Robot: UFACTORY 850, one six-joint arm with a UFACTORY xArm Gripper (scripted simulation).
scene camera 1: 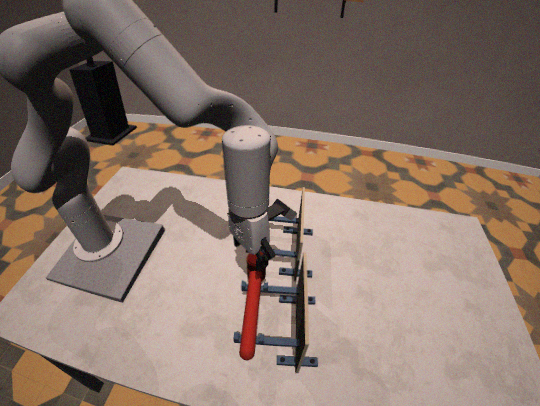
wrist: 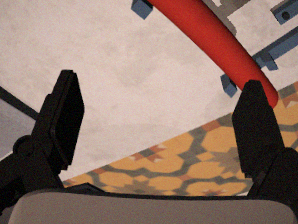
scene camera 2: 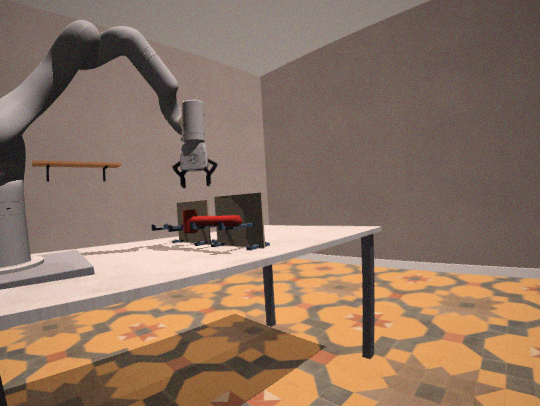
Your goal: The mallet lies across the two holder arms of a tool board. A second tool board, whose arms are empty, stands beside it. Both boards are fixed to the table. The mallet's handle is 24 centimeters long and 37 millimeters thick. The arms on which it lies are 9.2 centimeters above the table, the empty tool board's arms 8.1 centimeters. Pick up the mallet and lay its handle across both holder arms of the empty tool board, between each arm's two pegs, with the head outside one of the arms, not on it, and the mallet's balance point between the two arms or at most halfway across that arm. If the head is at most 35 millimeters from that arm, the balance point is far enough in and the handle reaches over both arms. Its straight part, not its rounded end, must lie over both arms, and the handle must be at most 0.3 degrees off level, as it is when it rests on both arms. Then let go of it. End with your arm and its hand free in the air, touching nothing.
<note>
The pictures show: my gripper and a red mallet.
My gripper shows as well in the wrist view and in scene camera 2.
</note>
